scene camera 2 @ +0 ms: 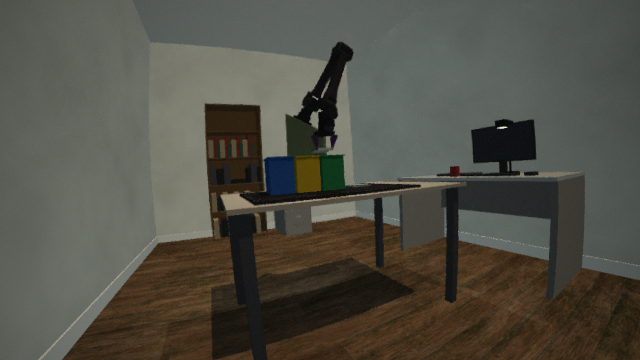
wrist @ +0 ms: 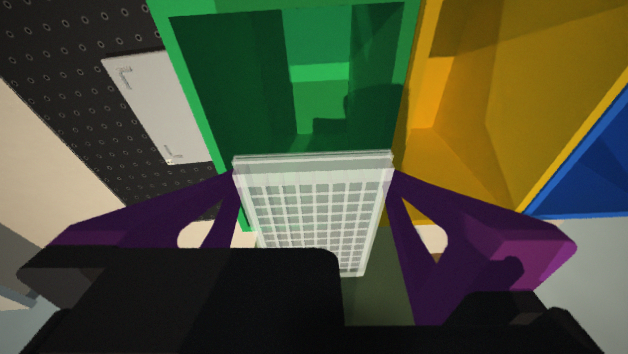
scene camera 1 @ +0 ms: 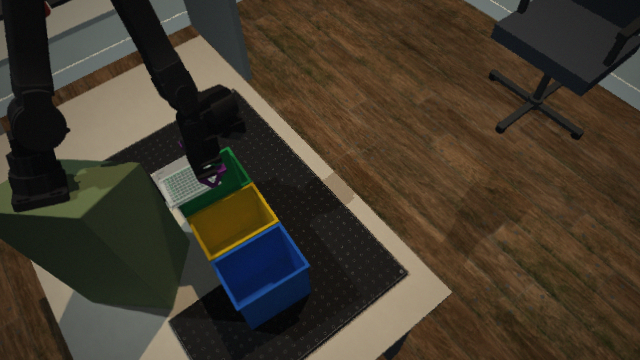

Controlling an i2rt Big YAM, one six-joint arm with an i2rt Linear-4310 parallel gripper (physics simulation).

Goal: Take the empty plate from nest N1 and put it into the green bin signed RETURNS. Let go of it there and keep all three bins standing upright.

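My gripper (scene camera 1: 198, 166) (scene camera 2: 324, 148) (wrist: 312, 177) is shut on the clear gridded plate (scene camera 1: 182, 187) (scene camera 2: 321, 150) (wrist: 310, 210), one purple finger on each long side. The plate is held slightly above rim height. In the wrist view it overlaps the near edge of the green bin (scene camera 1: 237, 175) (scene camera 2: 332, 172) (wrist: 320, 40); the inside of that bin shows beyond it. The yellow bin (scene camera 1: 240, 217) (scene camera 2: 307, 174) (wrist: 530, 75) and blue bin (scene camera 1: 280, 295) (scene camera 2: 280, 175) (wrist: 600, 165) stand upright beside the green one. The RETURNS sign does not show. A pale nest (wrist: 155, 110) bears no plate; its label is not readable.
The bins stand in a row on a black perforated mat (scene camera 1: 350, 260) (wrist: 75, 60). A big olive-green block (scene camera 1: 130, 240) (scene camera 2: 297, 135) stands close to the bins' near side, under the arm's base. The nest lies just beside the green bin's outer wall.
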